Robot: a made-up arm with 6 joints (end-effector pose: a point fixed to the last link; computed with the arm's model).
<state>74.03 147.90 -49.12 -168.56 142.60 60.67</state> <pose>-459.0 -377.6 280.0 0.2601 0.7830 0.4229 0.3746</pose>
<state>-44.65 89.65 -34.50 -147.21 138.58 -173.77</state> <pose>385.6 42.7 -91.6 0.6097 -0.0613 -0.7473 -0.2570</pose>
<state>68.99 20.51 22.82 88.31 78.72 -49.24</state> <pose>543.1 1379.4 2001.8 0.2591 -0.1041 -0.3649 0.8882</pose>
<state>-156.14 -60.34 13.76 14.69 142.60 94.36</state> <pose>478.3 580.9 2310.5 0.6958 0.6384 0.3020 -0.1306</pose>
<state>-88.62 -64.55 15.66 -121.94 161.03 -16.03</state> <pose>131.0 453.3 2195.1 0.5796 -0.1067 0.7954 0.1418</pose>
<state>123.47 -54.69 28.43 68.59 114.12 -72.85</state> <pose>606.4 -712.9 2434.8 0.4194 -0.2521 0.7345 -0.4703</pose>
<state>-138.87 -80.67 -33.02 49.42 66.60 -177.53</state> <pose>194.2 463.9 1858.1 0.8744 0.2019 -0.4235 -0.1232</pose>
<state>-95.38 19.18 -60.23 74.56 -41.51 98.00</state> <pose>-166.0 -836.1 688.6 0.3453 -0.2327 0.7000 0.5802</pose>
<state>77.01 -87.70 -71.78 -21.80 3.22 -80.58</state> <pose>269.1 40.6 957.3 0.4084 0.6620 0.3828 0.4985</pose>
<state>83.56 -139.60 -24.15 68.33 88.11 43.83</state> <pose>-30.0 -1391.0 852.6 0.0332 0.1360 -0.8104 -0.5689</pose>
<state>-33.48 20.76 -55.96 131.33 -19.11 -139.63</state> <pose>831.9 -268.2 670.4 0.7690 0.1305 0.5151 -0.3553</pose>
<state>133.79 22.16 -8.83 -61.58 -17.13 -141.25</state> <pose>-703.9 960.1 872.5 0.2339 0.3122 0.8639 -0.3185</pose>
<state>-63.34 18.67 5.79 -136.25 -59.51 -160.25</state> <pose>802.1 -1052.6 1215.4 0.7456 -0.5960 -0.0875 -0.2848</pose>
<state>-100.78 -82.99 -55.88 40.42 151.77 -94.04</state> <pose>-176.5 160.1 1553.7 0.7595 -0.4066 -0.1801 0.4748</pose>
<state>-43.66 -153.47 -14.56 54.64 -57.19 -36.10</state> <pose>-1118.1 856.8 330.6 0.4949 -0.0172 -0.7296 -0.4717</pose>
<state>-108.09 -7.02 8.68 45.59 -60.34 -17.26</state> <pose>-452.7 -687.3 2201.3 0.2955 0.1591 0.3399 -0.8785</pose>
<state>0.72 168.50 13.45 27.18 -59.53 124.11</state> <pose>-677.9 -272.5 -844.2 0.2901 -0.1751 -0.2619 -0.9037</pose>
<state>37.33 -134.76 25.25 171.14 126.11 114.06</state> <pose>-1596.9 -759.4 353.4 0.7314 0.4939 -0.0607 0.4664</pose>
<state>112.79 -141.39 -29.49 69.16 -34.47 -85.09</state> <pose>597.5 -1108.7 826.0 0.3774 0.7816 -0.1630 0.4692</pose>
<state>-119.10 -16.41 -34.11 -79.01 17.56 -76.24</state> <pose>-336.6 -554.9 1084.5 0.0074 0.3762 -0.8808 -0.2875</pose>
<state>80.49 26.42 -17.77 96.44 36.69 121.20</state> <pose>219.5 1482.7 1111.2 0.3026 0.4010 0.8611 -0.0791</pose>
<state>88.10 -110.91 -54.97 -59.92 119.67 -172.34</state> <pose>145.4 -76.9 1134.5 0.8869 -0.2761 0.2074 -0.3069</pose>
